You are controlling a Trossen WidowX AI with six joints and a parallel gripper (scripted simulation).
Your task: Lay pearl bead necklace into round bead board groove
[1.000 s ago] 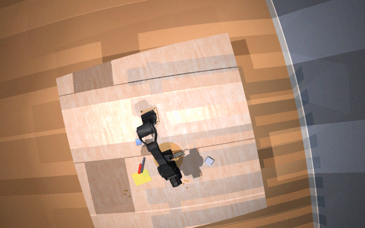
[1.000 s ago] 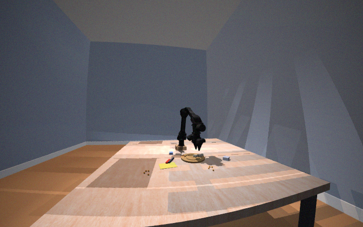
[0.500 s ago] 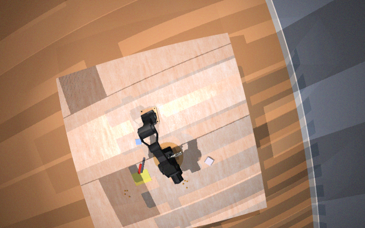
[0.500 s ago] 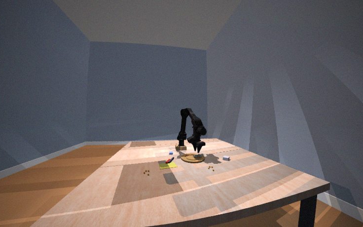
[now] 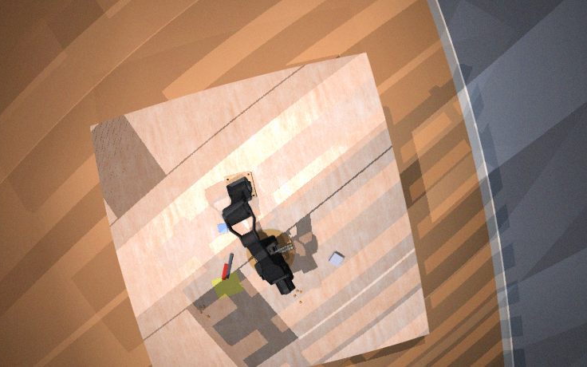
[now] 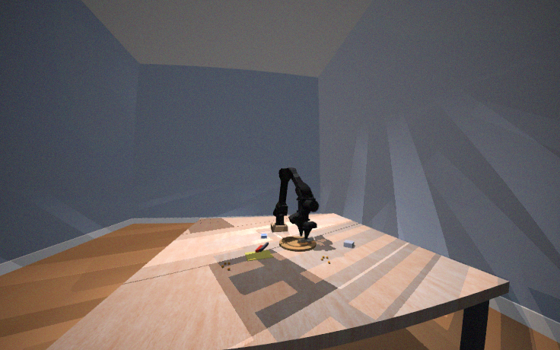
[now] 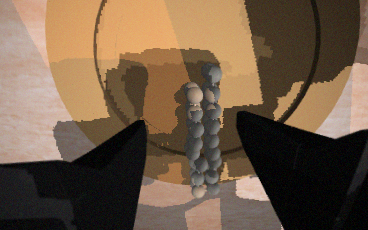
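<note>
Now: gripper tip 30 mm to the left of the round bead board, 30 mm above it and 20 mm past it. Also, from my gripper tip: grey block (210 mm to the left, 120 mm ahead, 30 mm below); then blue block (190 mm behind, 170 mm to the right, 30 mm below); then red marker (230 mm to the right, 30 mm below, 20 mm behind).
</note>
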